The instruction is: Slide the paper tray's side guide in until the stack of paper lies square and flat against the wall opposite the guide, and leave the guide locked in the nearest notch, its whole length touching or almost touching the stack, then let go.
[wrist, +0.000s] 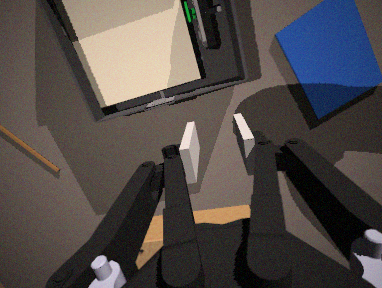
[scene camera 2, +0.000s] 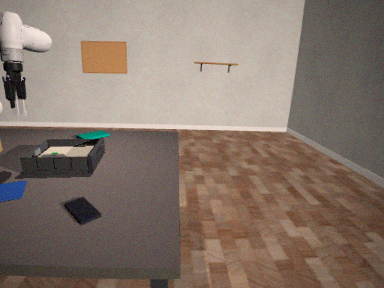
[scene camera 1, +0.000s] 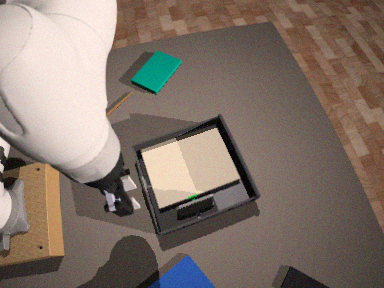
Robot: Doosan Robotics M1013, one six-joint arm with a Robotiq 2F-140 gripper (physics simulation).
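Places are measured from the arm's base along level axes (x ahead, y left, z up), in centimetres.
Pixels of known places: gripper, fingertip midpoint: [wrist: 215, 131] [scene camera 2: 18, 114] [scene camera 1: 131, 198]; arm's base, origin of the base link: [scene camera 1: 4, 212].
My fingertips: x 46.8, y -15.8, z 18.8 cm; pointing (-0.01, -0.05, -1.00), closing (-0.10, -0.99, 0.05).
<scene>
Ahead of a thing's pixels: the offset from my fingertips to its middle. "spot": to the spot under its first point.
The dark paper tray @[dx +17.7, dy +7.0, dz -22.5 cm] [scene camera 1: 240, 157] [scene camera 2: 57, 164] holds a cream paper stack @[dx +17.6, dy +10.7, dz -24.2 cm] [scene camera 1: 192, 165] [scene camera 2: 67, 151] [wrist: 140, 65]. The side guide @[spot: dx +14.6, dy -3.5, dz -25.1 cm] [scene camera 1: 196, 207] [wrist: 211, 35], black with a green tab @[dx +14.4, dy -0.7, dz -19.8 cm] [scene camera 1: 192, 197] [wrist: 188, 11], stands at the stack's lower edge in scene camera 1. The stack looks nearly parallel to the opposite wall, with a narrow dark strip between them; contact there and notch engagement cannot be told. My gripper [scene camera 1: 133, 193] [scene camera 2: 21, 109] [wrist: 215, 131] is open and empty, raised outside the tray beyond its short side, away from the guide.
A blue block @[dx -1.1, dy -26.5, dz -26.9 cm] [scene camera 1: 187, 275] [scene camera 2: 12, 191] [wrist: 327, 55] and a black flat item @[dx +36.8, dy -40.8, dz -26.9 cm] [scene camera 1: 302, 279] [scene camera 2: 82, 210] lie near the tray. A teal book @[dx +20.4, dy +56.6, dz -26.4 cm] [scene camera 1: 157, 71] [scene camera 2: 93, 135] and a thin wooden stick @[dx -0.4, dy +46.0, dz -26.9 cm] [scene camera 1: 120, 103] [wrist: 30, 149] lie behind. A wooden base [scene camera 1: 30, 215] stands left.
</scene>
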